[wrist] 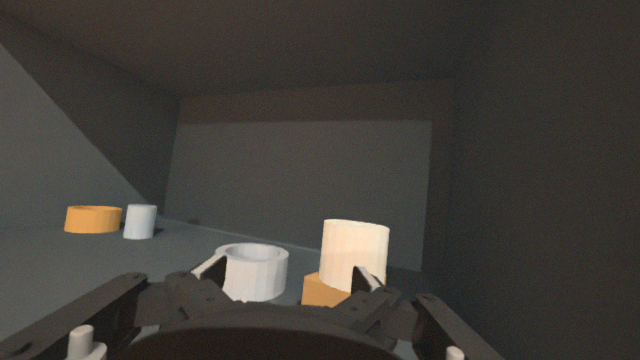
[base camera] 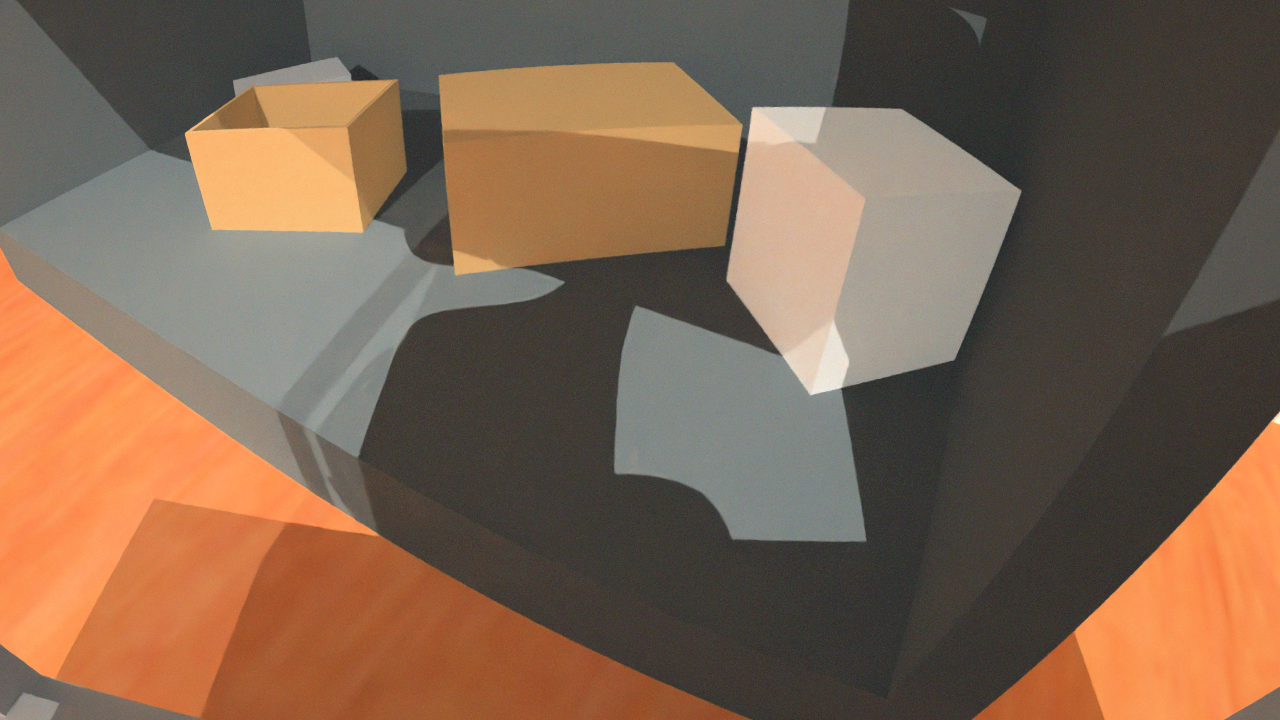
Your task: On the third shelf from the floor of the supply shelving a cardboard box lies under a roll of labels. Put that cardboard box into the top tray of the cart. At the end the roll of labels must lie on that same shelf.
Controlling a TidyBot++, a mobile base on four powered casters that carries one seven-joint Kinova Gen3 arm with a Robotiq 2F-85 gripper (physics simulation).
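Frame: origin at the arm's base, x ahead, y left, z up, level; metres.
Seen in the pictures: gripper, fingertip midpoint: (wrist: 289, 275).
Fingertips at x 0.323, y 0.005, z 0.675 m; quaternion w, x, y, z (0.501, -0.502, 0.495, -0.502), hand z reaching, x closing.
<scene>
Pixels of each thing's top centre, then the offset from my fingertips to it. Level surfaces: height alone.
- cream cylinder at its top centre: (wrist: 356, 224) dx +0.090, dy -0.064, dz +0.029 m
- small orange-brown cardboard box at its top centre: (wrist: 348, 274) dx +0.103, dy -0.065, dz -0.031 m
- white ring-shaped roll at its top centre: (wrist: 253, 251) dx +0.173, dy +0.058, dz -0.033 m
- same shelf at its surface level: dz -0.081 m
- orange round item at its top centre: (wrist: 96, 208) dx +0.398, dy +0.481, dz -0.031 m
- pale blue cylinder at its top centre: (wrist: 143, 205) dx +0.376, dy +0.359, dz -0.011 m
- open carton at its top centre: (base camera: 293, 104) dx +0.268, dy +0.289, dz -0.905 m
- closed carton at its top centre: (base camera: 576, 93) dx +0.260, dy +0.051, dz -0.895 m
- white box at its top centre: (base camera: 887, 145) dx +0.140, dy -0.142, dz -0.865 m
The roll of labels, a cream cylinder (wrist: 354, 254), stands upright on the small orange-brown cardboard box (wrist: 322, 291) in the wrist view, right of centre. Most of the box is hidden behind my right finger. My gripper (wrist: 289, 275) is open, its fingertips apart at the bottom of the wrist view. The right fingertip overlaps the lower part of the roll in the picture, and the left one overlaps the edge of a white ring-shaped roll (wrist: 256, 275). I cannot tell the distance from the fingertips to them. The cart does not show.
On the same shelf (wrist: 200, 250) an orange round item (wrist: 93, 219) and a pale blue cylinder (wrist: 140, 221) stand at the far left. A dark side wall (wrist: 540, 175) rises on the right. The base camera shows an open carton (base camera: 277, 183), a closed carton (base camera: 590, 192) and a white box (base camera: 926, 268).
</scene>
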